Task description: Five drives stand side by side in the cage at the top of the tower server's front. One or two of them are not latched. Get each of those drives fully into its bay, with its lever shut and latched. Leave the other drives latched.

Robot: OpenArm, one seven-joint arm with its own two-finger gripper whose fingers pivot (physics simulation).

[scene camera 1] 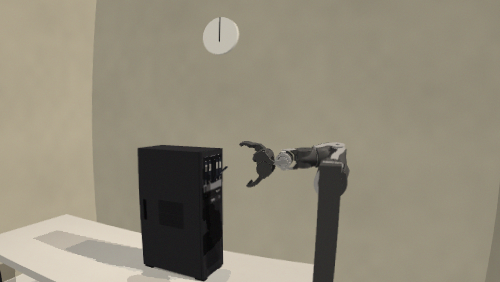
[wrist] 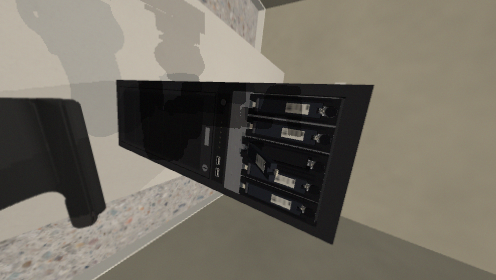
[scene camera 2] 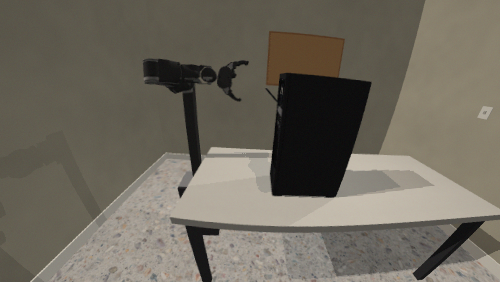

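The black tower server (scene camera 1: 170, 175) (scene camera 2: 320, 135) (wrist: 356, 150) stands upright on the table. In the wrist view its five drives show as stacked rows at the right of the front. The middle drive's lever (scene camera 1: 224, 168) (scene camera 2: 271, 94) (wrist: 260, 163) is swung out, unlatched, and partly overlaps the neighbouring row. The other levers, at the top row (wrist: 297, 108), second row (wrist: 292, 133), fourth row (wrist: 284, 178) and bottom row (wrist: 281, 201), look shut. I cannot tell how deep the middle drive sits. My gripper (scene camera 1: 246, 164) (scene camera 2: 243, 81) is open and empty, in front of the cage, apart from the lever.
The white table (scene camera 1: 30, 250) (scene camera 2: 235, 205) (wrist: 230, 62) bears the tower. The arm's dark post (scene camera 1: 327, 225) (scene camera 2: 191, 125) stands before the tower's front. A cork board (scene camera 2: 305, 57) and a round clock (scene camera 1: 220, 36) hang on the walls. One gripper finger fills the wrist view's left edge.
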